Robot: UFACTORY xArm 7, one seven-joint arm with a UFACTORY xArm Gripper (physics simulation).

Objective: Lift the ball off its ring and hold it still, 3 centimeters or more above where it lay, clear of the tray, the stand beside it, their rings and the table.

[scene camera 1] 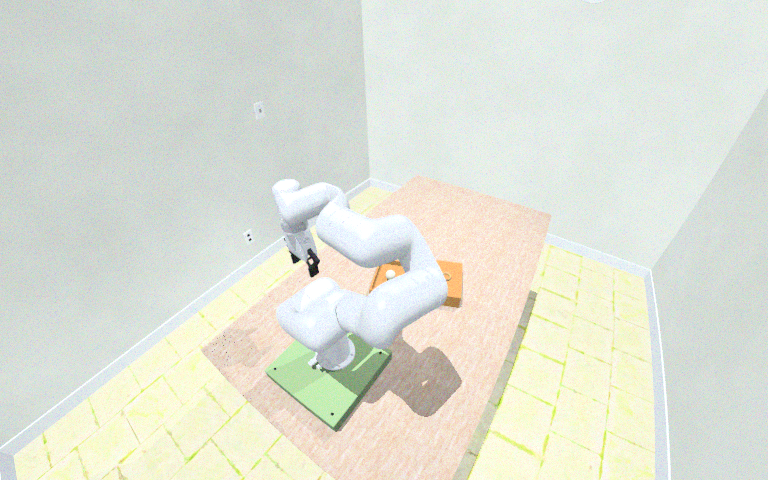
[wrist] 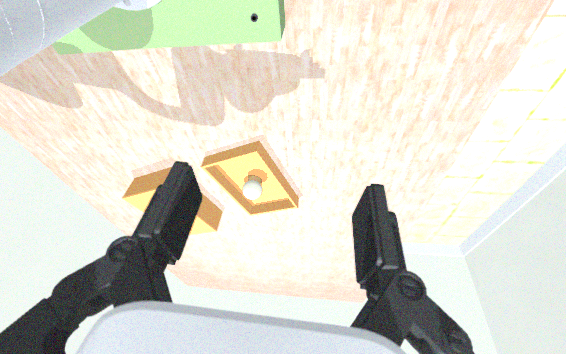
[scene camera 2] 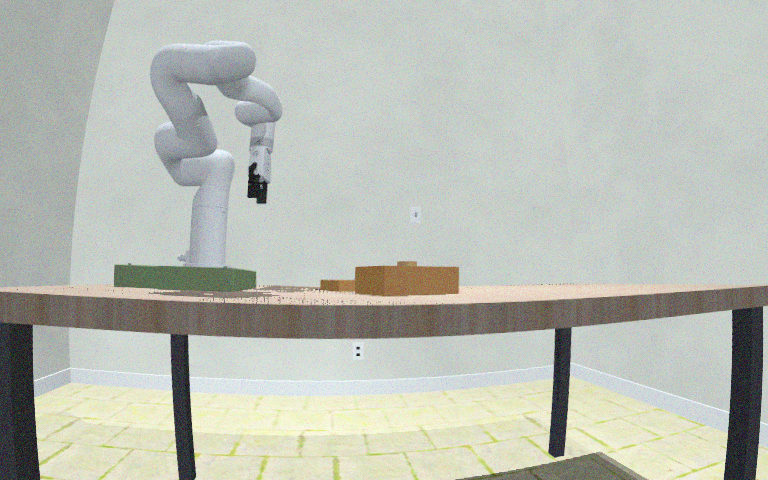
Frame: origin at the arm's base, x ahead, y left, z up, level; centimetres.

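Seen in the pictures: gripper, fingertip midpoint: (scene camera 1: 305, 268) (wrist: 277, 189) (scene camera 2: 257, 200); arm's base, origin of the base link: (scene camera 1: 335, 352) (scene camera 2: 207, 268).
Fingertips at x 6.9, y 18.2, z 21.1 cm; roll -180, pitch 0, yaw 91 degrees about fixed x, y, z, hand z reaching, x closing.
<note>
Offsets run from my fingertips to a thing's top centre. "spot": to the spot under its first point.
The white ball @[dx +32.5, dy -6.5, dz -21.0 cm] (scene camera 1: 390, 274) (wrist: 252, 189) rests inside the shallow orange tray @[dx +32.5, dy -6.5, dz -23.3 cm] (scene camera 1: 375, 276) (scene camera 2: 336, 285) (wrist: 274, 206); its ring is largely hidden beneath it. In scene camera 2 the ball does not show. The taller orange stand (scene camera 1: 454, 300) (scene camera 2: 407, 281) (wrist: 211, 215) is beside the tray, with a ring @[spot: dx +44.4, dy -27.4, dz -19.3 cm] (scene camera 1: 450, 276) (scene camera 2: 406, 263) on top. My gripper (scene camera 1: 304, 267) (scene camera 2: 257, 198) (wrist: 277, 189) is open and empty, high above the table and off to the side of the tray. In the wrist view the left finger hides part of the stand.
The arm stands on a green base block (scene camera 1: 317, 399) (scene camera 2: 184, 277) (wrist: 215, 25) on the wooden table (scene camera 1: 481, 237) (scene camera 2: 509, 316) (wrist: 375, 100). In scene camera 1 the arm's links cover part of the tray and stand. Room walls stand beyond the table.
</note>
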